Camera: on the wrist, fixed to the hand. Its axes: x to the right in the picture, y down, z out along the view.
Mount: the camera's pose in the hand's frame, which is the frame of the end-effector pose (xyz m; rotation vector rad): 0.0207 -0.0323 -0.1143 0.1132 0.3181 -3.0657
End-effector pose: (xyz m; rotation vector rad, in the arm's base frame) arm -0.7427 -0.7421 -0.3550 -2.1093 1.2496 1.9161
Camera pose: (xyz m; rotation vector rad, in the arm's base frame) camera -0.6322 -0.7900 -0.3603 -1.1178 -1.4812 -0.1901
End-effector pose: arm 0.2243 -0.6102 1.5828 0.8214 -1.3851 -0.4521
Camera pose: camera 0.3444 -0.6185 1.5755 -1.9360 -1.1803 1.7767
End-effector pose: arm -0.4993 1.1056 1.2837 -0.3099 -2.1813 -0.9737
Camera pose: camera -0.4705 0.9993 1.3327 -2.3910 0.3242 0.9367
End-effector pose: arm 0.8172 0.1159 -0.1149 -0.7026 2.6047 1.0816
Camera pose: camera 0.8125 0.0075 -0.0624 -2.4705 -0.5004 -0.4362
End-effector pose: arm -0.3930 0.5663 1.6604 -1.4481 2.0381 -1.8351
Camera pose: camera -0.4518 0.6442 1.7312 1.3800 1.0607 0.2493
